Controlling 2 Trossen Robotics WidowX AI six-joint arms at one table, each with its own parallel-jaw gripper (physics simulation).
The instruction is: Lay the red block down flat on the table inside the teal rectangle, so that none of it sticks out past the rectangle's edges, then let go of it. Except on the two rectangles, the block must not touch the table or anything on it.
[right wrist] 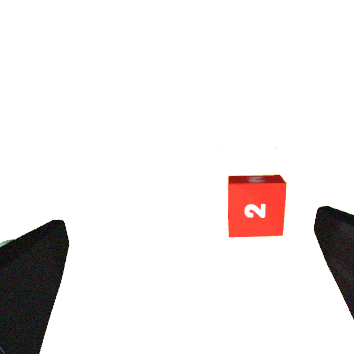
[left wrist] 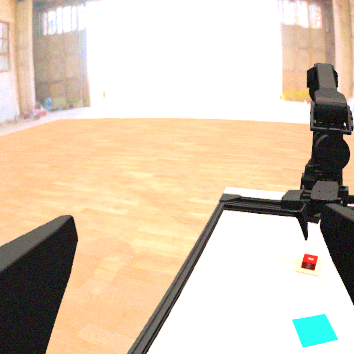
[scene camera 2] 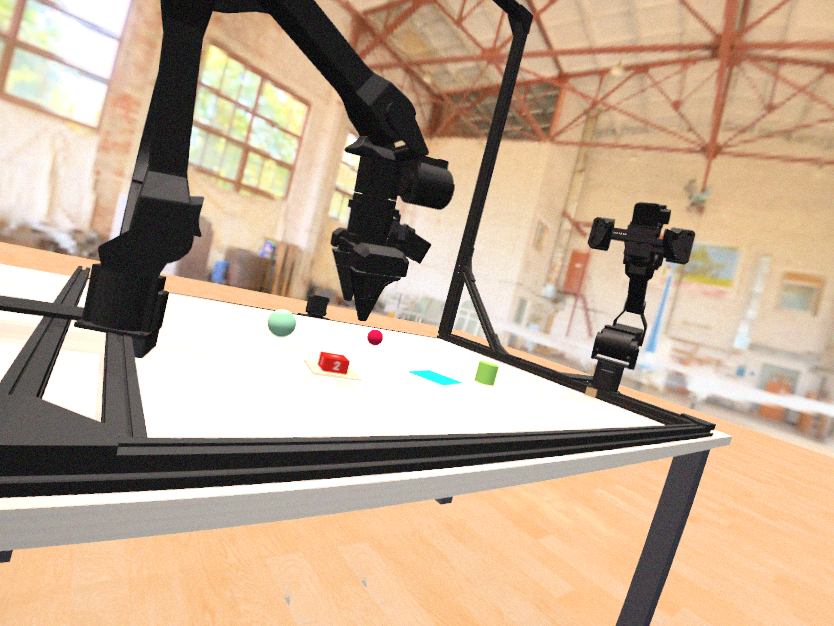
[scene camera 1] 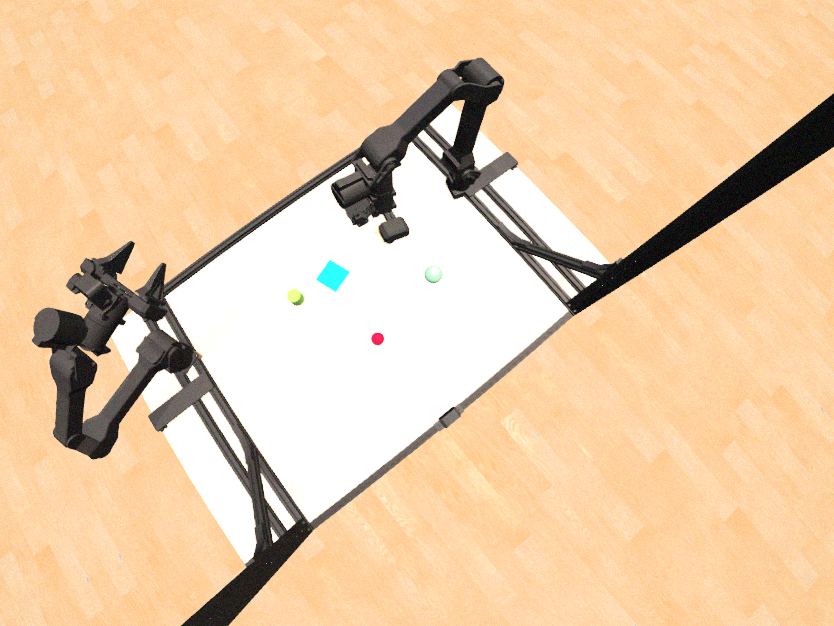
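Seen in the pictures: left gripper, between the fingertips: (left wrist: 202,223) (scene camera 2: 637,227) (scene camera 1: 148,252); right gripper, between the fingertips: (right wrist: 194,227) (scene camera 2: 354,309); left arm's base, origin of its link: (scene camera 2: 603,389) (scene camera 1: 183,359); right arm's base, origin of its link: (left wrist: 310,211) (scene camera 2: 119,327) (scene camera 1: 460,183).
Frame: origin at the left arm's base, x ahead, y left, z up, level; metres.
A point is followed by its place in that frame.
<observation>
The red block (scene camera 2: 333,363) {z -0.006, x 0.590, y -0.263 m} (left wrist: 309,261) {z 0.000, x 0.566, y -0.268 m} (right wrist: 256,210) {z 0.000, x 0.578, y -0.274 m}, marked with a white 2, lies on a pale cream rectangle (scene camera 2: 351,376) {z -0.018, x 0.572, y -0.244 m} (left wrist: 306,272) {z -0.018, x 0.552, y -0.259 m}. In scene camera 1 the right arm hides the block. The teal rectangle (scene camera 1: 332,275) {z -0.018, x 0.394, y -0.213 m} (scene camera 2: 435,377) {z -0.018, x 0.398, y -0.212 m} (left wrist: 315,330) {z -0.018, x 0.390, y -0.214 m} lies bare on the table. My right gripper (scene camera 2: 355,308) {z 0.063, x 0.546, y -0.288 m} (right wrist: 194,227) {z 0.063, x 0.546, y -0.288 m} is open and points down above the block. In the right wrist view the block shows between the fingers' lines, nearer the right-hand finger, untouched. My left gripper (scene camera 1: 146,256) {z 0.317, x 0.190, y 0.000 m} (scene camera 2: 639,239) {z 0.317, x 0.190, y 0.000 m} (left wrist: 202,223) {z 0.317, x 0.190, y 0.000 m} is open and empty, raised beyond the table's left side in scene camera 1.
A lime green cylinder (scene camera 1: 295,296) {z 0.017, x 0.292, y -0.175 m} (scene camera 2: 486,372) {z 0.002, x 0.309, y -0.163 m} stands close to the teal rectangle. A crimson ball (scene camera 1: 377,338) {z 0.012, x 0.308, y -0.412 m} (scene camera 2: 374,336) {z 0.000, x 0.322, y -0.403 m} and a mint green ball (scene camera 1: 433,274) {z 0.025, x 0.518, y -0.450 m} (scene camera 2: 281,322) {z 0.008, x 0.541, y -0.430 m} are farther off. Dark rails (scene camera 1: 262,214) {z 0.000, x 0.441, y 0.058 m} edge the table.
</observation>
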